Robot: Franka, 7 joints.
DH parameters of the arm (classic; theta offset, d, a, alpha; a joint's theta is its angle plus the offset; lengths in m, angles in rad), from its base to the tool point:
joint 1: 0 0.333 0 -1.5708
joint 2: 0 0 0 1.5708
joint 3: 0 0.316 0.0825 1.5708
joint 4: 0 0 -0.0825 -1.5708
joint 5: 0 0.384 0 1.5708
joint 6: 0 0 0.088 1.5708
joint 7: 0 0.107 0 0
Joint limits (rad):
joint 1: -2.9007..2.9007
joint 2: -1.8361..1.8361
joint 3: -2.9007..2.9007
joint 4: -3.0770..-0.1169
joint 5: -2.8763..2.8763
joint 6: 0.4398..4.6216
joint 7: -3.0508..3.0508
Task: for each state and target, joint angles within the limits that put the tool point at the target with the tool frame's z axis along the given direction. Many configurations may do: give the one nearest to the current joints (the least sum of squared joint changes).
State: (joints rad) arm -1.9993 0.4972 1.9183 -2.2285 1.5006 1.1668 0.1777
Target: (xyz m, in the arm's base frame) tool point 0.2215 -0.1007 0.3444 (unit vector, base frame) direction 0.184 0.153 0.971
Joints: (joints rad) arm -2.4439 0.6238 1.3511 -3.0211 1.4558 0.8454 0.1777
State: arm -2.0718 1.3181 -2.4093 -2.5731 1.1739 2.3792 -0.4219
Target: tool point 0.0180 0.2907 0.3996 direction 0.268 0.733 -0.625
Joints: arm -2.3039 1.1954 -2.0971 -3.0180 1.5261 2.7081 -0.4219
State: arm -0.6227 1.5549 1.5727 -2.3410 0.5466 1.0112 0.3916
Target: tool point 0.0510 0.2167 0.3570 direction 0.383 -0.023 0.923
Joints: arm -0.5439 1.1584 1.1203 -3.0770 1.4266 0.8099 0.3916
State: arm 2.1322 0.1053 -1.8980 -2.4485 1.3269 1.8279 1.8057
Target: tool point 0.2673 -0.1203 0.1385 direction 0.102 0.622 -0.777
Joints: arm 1.9053 -0.1578 -2.3836 -2.8514 0.9801 2.4801 1.8057
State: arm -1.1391 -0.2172 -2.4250 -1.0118 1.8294 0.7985 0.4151
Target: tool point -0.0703 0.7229 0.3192 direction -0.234 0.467 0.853
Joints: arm -1.8652 -0.8324 -2.7163 -1.6137 2.6230 1.3383 0.4151
